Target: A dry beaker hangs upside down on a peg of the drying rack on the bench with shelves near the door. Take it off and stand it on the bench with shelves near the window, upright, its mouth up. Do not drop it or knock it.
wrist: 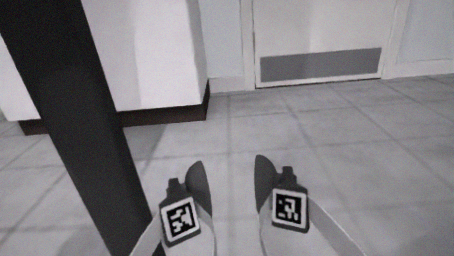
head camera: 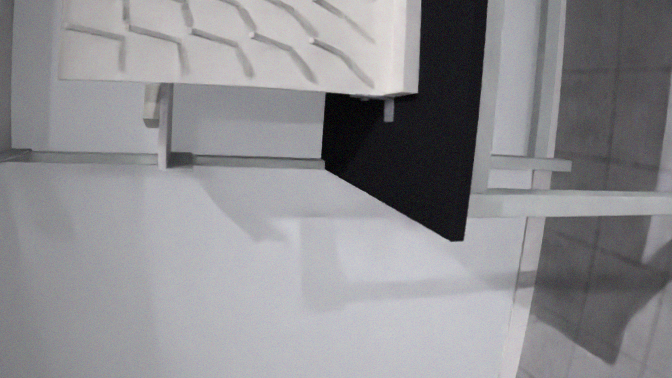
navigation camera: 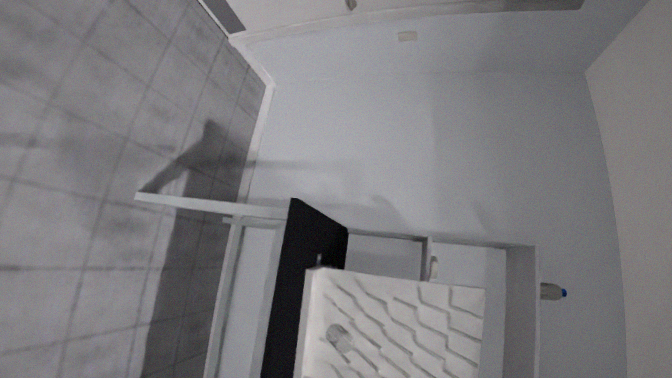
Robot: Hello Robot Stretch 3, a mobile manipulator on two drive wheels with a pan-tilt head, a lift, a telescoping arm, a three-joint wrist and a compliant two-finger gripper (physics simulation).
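Frame: origin at the robot's base, x left, y back, z up, level; millimetres.
Seen in the pictures: gripper, fingertip midpoint: [wrist: 230, 177].
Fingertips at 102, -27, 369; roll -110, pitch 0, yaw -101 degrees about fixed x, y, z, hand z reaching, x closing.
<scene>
Pixels of each thing's top centre, then the offset from my fingertips to it, as dx, dy, dz. "pt": a spot on its surface instead. Level surfaces: height alone.
- clear beaker, top centre: [navigation camera: 355, 341] -571, -765, +747
- bench, surface height: dz +545
- blue-capped bottle, surface spot: [navigation camera: 551, 291] pt -437, -1152, +1558
The clear beaker [navigation camera: 340, 337] hangs on a peg in the lower part of the navigation view, near the bench-side edge of the white drying rack [head camera: 95, 67] [navigation camera: 320, 360]. The head view shows part of the rack at its top edge, and the beaker does not show there. The rack stands over the black top of the bench [head camera: 430, 150] [navigation camera: 282, 310] near the door. Both views are turned sideways. My gripper [wrist: 230, 177] is open and empty, its two fingertips apart over the tiled floor, away from the rack and beaker. The bench near the window does not show.
Behind the rack is the bench's shelf unit [head camera: 165, 145] [navigation camera: 521, 280]. A blue-capped bottle [navigation camera: 551, 291] stands on it. A pale bench rail [head camera: 575, 203] [navigation camera: 200, 202] juts out over the floor. In the wrist view are a dark post [wrist: 75, 100], a white cabinet [wrist: 165, 60] and a door [wrist: 320, 30].
</scene>
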